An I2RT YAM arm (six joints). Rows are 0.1 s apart.
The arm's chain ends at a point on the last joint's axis. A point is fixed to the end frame.
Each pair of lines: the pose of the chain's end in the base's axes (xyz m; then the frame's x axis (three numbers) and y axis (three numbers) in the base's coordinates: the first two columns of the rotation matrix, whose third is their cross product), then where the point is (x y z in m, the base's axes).
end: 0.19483 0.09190 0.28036 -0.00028 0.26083 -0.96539 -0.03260 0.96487 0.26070
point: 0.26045 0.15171 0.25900
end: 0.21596 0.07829 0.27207 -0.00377 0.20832 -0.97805 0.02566 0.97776 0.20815
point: 0.28438 0.13308 0.24646
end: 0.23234 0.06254 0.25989 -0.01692 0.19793 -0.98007 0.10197 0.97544 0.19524
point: 0.30377 0.11197 0.23170
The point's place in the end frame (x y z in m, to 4 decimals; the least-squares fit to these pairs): 0.0362 0.0500 0.0673
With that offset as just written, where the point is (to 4 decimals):
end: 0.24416 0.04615 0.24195 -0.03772 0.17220 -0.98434 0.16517 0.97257 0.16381
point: 0.3174 0.0905 0.2101
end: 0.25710 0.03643 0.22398 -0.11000 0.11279 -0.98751 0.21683 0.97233 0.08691
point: 0.3292 0.0754 0.1837
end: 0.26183 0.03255 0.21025 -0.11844 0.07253 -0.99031 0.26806 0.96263 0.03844
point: 0.3353 0.0657 0.1673
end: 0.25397 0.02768 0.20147 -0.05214 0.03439 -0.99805 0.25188 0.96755 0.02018
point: 0.3297 0.0605 0.1624
